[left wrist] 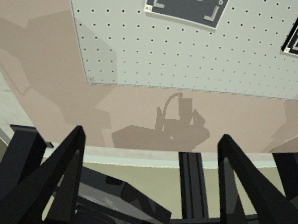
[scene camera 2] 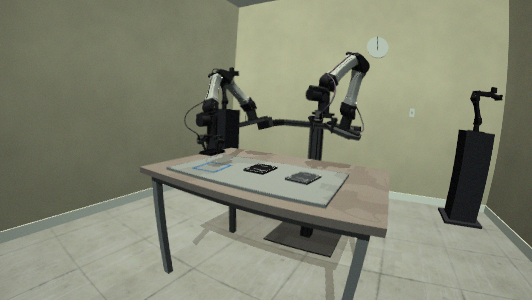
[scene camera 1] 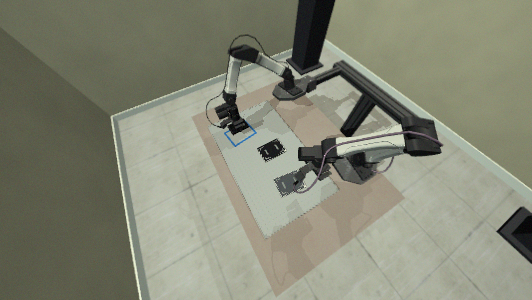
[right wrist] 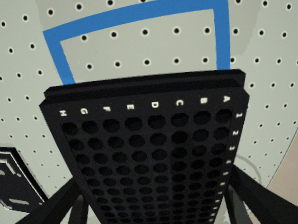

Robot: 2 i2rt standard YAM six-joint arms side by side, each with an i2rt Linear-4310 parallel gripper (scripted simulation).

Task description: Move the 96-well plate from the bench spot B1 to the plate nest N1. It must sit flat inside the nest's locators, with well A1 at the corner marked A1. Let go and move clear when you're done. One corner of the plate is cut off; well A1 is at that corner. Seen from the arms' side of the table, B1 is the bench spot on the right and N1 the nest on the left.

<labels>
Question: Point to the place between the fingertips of the left gripper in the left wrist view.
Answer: At 153, 135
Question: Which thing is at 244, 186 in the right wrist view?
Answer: The right gripper.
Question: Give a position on a black 96-well plate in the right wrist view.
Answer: At 171, 169
</labels>
